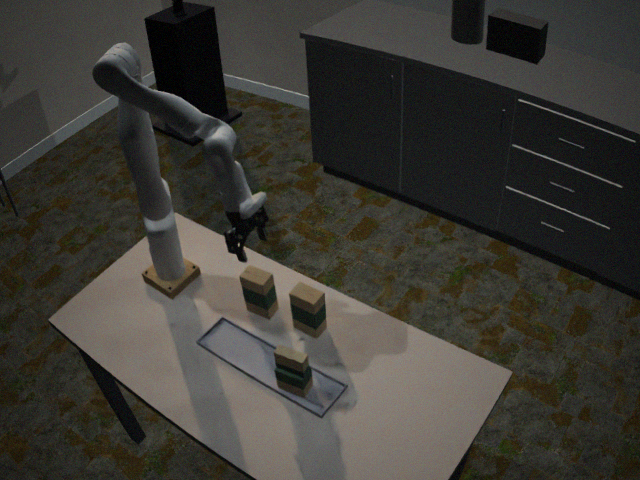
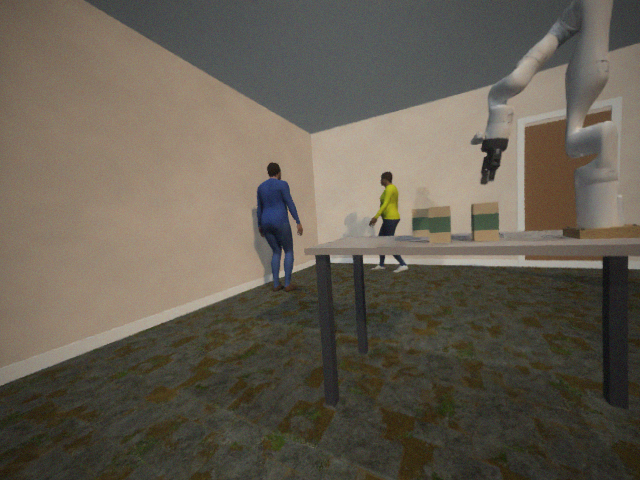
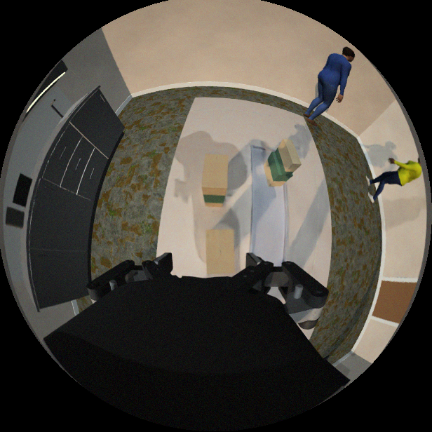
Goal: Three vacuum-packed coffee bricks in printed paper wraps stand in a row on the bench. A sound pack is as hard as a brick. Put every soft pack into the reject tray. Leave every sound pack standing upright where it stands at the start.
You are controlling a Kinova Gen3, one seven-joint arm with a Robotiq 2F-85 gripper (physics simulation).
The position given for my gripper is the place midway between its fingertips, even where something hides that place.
Observation:
In view: my gripper (image 1: 254, 250) and a reject tray (image 1: 252, 355).
My gripper also shows in image 2 (image 2: 486, 183) and in image 3 (image 3: 208, 261). The reject tray shows as well in image 3 (image 3: 268, 222).

